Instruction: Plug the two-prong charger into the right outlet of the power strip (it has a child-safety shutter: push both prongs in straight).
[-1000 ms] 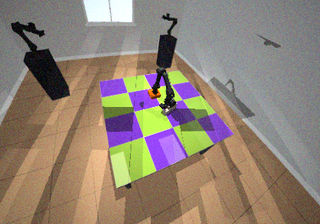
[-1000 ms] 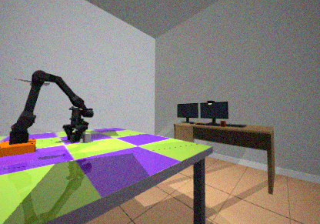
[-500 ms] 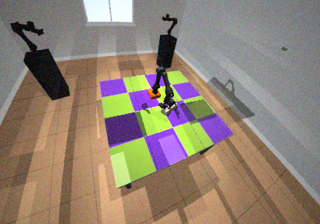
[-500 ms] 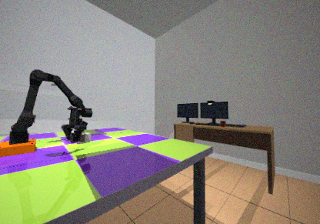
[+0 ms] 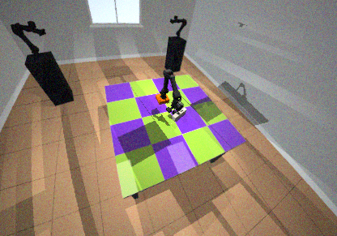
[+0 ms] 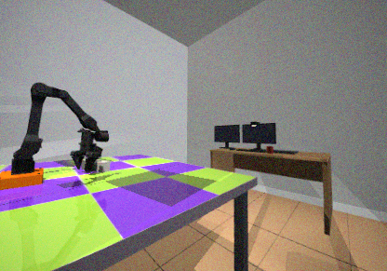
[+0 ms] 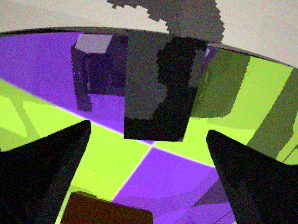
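The black two-prong charger is 5 cm ahead of my gripper tip, 1 cm to the left of it and 1 cm above it.
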